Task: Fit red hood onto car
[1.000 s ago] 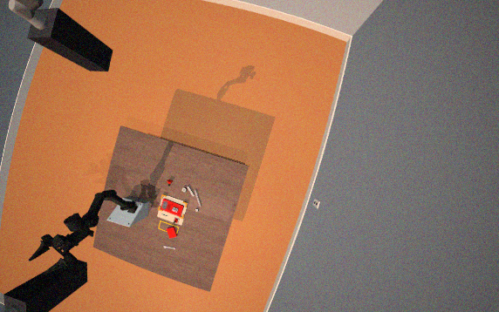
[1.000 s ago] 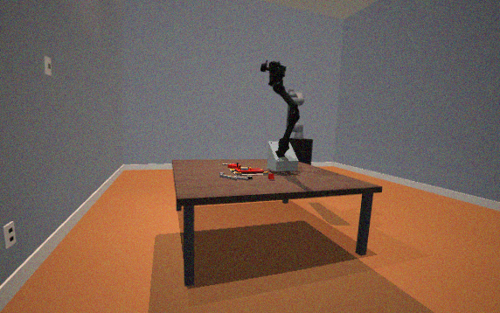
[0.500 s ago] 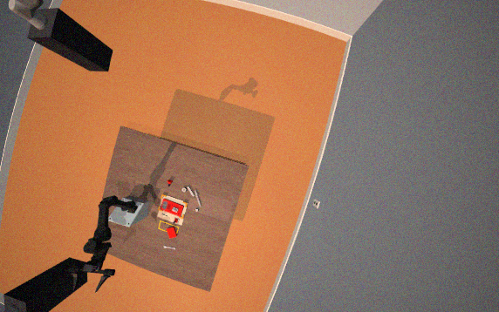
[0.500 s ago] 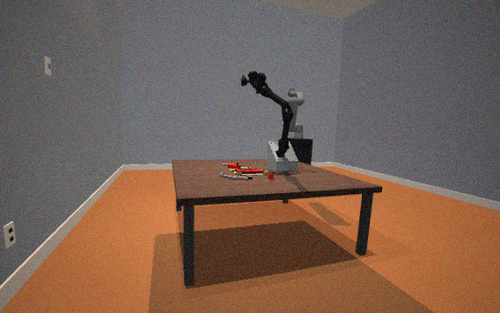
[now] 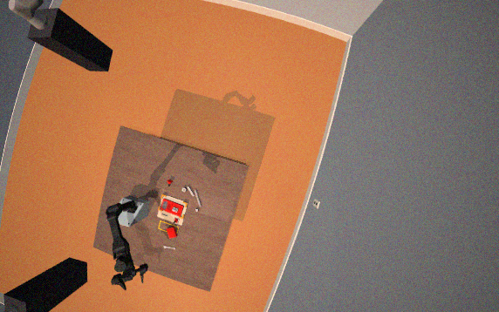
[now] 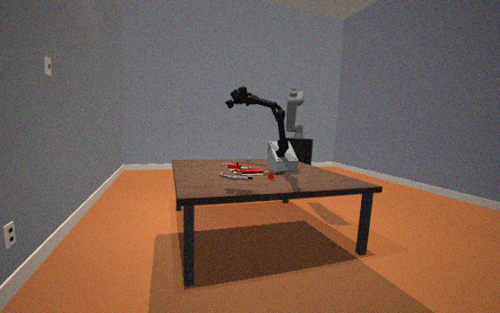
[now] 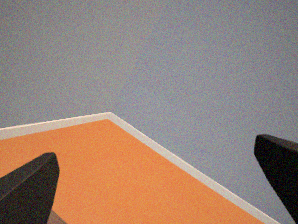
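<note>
Right now my gripper tip is 4 cm past the red hood, 6 cm to the right of it and 55 cm above it. Also, from my gripper tip: small wrench 6 cm behind, 10 cm to the right, 56 cm below.
</note>
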